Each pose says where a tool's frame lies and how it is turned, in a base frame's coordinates. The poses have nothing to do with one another.
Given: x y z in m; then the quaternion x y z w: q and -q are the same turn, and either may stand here.
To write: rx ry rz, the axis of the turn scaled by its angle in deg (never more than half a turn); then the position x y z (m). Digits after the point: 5 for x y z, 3 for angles.
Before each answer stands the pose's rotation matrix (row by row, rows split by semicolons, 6 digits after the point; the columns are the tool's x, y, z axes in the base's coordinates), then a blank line. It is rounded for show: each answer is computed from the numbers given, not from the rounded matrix.
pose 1, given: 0.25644 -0.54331 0.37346 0.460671 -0.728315 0.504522 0.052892
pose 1, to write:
-0.569970 -0.724397 0.387793; -0.617657 0.066480 -0.783633; 0.541881 -0.686170 -0.485320

80.240 -126.858 87.878 0.25644 -0.54331 0.37346
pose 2, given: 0.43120 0.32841 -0.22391 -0.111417 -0.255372 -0.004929 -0.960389
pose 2, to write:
0.869522 0.047438 0.491611; 0.066373 0.975124 -0.211490; -0.489415 0.216525 0.844743

12.939 29.656 0.572 0.43120 0.32841 -0.22391
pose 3, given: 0.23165 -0.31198 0.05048 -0.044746 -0.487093 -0.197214 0.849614
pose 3, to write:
0.447694 0.378703 -0.810034; -0.291521 0.918209 0.268157; 0.845332 0.116090 0.521476

-5.401 -58.795 -23.805 0.23165 -0.31198 0.05048
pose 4, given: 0.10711 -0.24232 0.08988 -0.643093 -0.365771 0.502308 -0.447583
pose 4, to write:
0.227797 0.920098 -0.318635; 0.020800 -0.331763 -0.943134; -0.973486 0.208215 -0.094713

91.204 51.874 -71.238 0.10711 -0.24232 0.08988
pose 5, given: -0.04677 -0.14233 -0.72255 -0.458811 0.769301 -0.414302 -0.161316
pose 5, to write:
-0.526939 -0.839594 0.131971; -0.572260 0.235693 -0.785473; 0.628373 -0.489419 -0.604662

75.050 -125.839 67.770 -0.04677 -0.14233 -0.72255
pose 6, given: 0.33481 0.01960 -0.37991 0.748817 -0.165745 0.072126 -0.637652
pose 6, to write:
0.934653 -0.156243 0.319393; -0.340208 -0.131858 0.931060; -0.103357 -0.978878 -0.176396

-97.953 21.681 -9.435 0.33481 0.01960 -0.37991
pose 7, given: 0.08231 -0.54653 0.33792 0.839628 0.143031 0.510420 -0.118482
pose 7, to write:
0.438027 0.361137 0.823233; 0.119235 -0.931008 0.344974; 0.891019 -0.052950 -0.450867

-140.698 -23.968 -85.532 0.08231 -0.54653 0.33792
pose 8, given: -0.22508 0.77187 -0.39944 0.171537 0.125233 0.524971 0.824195
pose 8, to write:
0.417444 -0.822393 0.386537; 0.908321 0.389961 -0.151272; -0.026329 0.414247 0.909784

20.896 15.256 63.951 -0.22508 0.77187 -0.39944
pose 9, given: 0.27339 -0.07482 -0.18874 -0.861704 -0.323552 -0.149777 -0.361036
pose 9, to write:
0.745762 0.449462 0.491755; 0.665762 -0.529934 -0.525291; 0.024499 0.719134 -0.694440

127.213 47.766 22.112 0.27339 -0.07482 -0.18874
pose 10, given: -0.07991 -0.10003 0.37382 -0.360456 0.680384 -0.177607 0.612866
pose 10, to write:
0.011067 -0.272798 0.962008; -0.708196 0.677054 0.200141; -0.705929 -0.683504 -0.185702

-47.626 89.898 -23.467 -0.07991 -0.10003 0.37382
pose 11, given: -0.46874 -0.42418 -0.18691 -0.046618 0.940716 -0.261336 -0.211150
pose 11, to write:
-0.906485 -0.198071 -0.372898; 0.022654 0.859061 -0.511372; 0.421630 -0.471999 -0.774238

7.422 -149.771 41.607 -0.46874 -0.42418 -0.18691
